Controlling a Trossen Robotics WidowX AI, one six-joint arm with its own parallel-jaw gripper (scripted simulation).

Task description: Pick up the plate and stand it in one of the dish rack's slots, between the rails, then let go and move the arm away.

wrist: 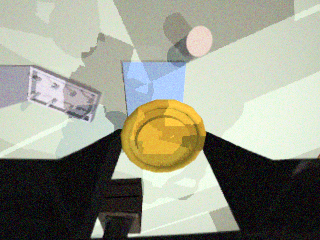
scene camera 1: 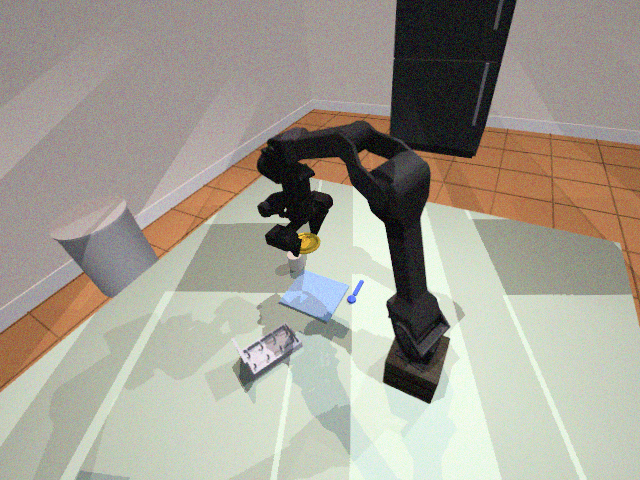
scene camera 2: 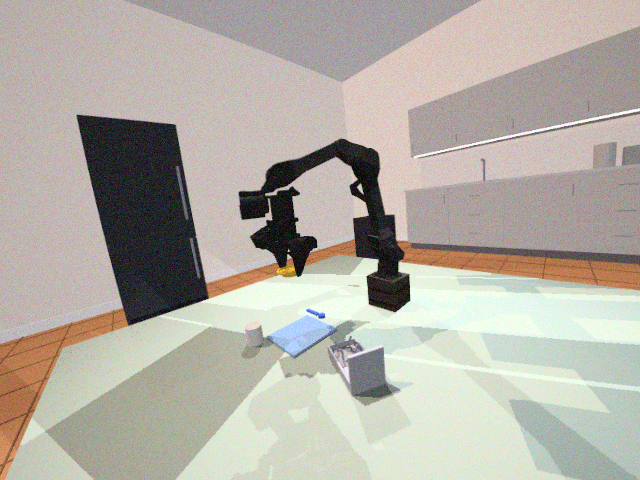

The gripper shows in the wrist view, in scene camera 1 and in scene camera 2 (291,273). One and the same spot on a blue mat: (scene camera 2: 295,338) is (scene camera 1: 303,292). One and the same spot on the gripper: (scene camera 1: 315,222) is (wrist: 228,180).
